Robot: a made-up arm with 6 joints.
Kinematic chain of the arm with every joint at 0, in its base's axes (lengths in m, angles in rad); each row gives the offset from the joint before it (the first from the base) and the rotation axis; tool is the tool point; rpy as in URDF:
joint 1: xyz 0 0 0.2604 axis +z
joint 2: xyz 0 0 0 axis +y
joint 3: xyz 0.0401 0 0.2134 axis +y
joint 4: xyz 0.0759 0 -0.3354 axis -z
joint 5: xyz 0 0 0 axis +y
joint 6: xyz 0.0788 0 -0.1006 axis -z
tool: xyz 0 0 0 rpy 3.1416 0 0
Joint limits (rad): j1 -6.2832..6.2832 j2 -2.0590..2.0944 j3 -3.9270..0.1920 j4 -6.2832..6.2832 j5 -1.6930..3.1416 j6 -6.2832..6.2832
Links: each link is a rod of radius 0.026 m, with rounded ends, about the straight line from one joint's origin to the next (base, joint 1, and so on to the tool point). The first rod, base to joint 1, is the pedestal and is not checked.
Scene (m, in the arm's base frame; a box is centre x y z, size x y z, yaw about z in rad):
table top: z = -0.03
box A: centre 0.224 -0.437 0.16 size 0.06 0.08 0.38 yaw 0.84
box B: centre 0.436 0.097 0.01 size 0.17 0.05 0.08 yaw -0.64
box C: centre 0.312 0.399 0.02 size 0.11 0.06 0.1 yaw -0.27
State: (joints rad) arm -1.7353 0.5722 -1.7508 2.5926 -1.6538 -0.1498
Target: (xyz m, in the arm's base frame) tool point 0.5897 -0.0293 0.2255
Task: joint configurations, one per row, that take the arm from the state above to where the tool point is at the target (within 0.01 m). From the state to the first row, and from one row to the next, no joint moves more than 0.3 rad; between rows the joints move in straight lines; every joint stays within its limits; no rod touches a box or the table.
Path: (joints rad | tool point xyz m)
1: -1.4787 0.5650 -1.9568 2.5989 -1.3846 -0.1498 | -0.0200 -0.4201 0.3490
2: -1.2220 0.5577 -2.1629 2.6052 -1.1153 -0.1498 | 0.0961 -0.4511 0.3993
3: -0.9654 0.5505 -2.3689 2.6115 -0.8461 -0.1498 | 0.2240 -0.4370 0.4723
4: -0.7208 0.6700 -2.3739 2.6585 -0.7277 -0.1498 | 0.3548 -0.3895 0.4151
5: -0.4763 0.7895 -2.3790 2.7055 -0.6094 -0.1498 | 0.4679 -0.2995 0.3543
6: -0.2317 0.9090 -2.3840 2.7524 -0.4911 -0.1498 | 0.5495 -0.1752 0.2908
7: 0.0129 1.0285 -2.3891 2.7994 -0.3727 -0.1498 | 0.5897 -0.0293 0.2255

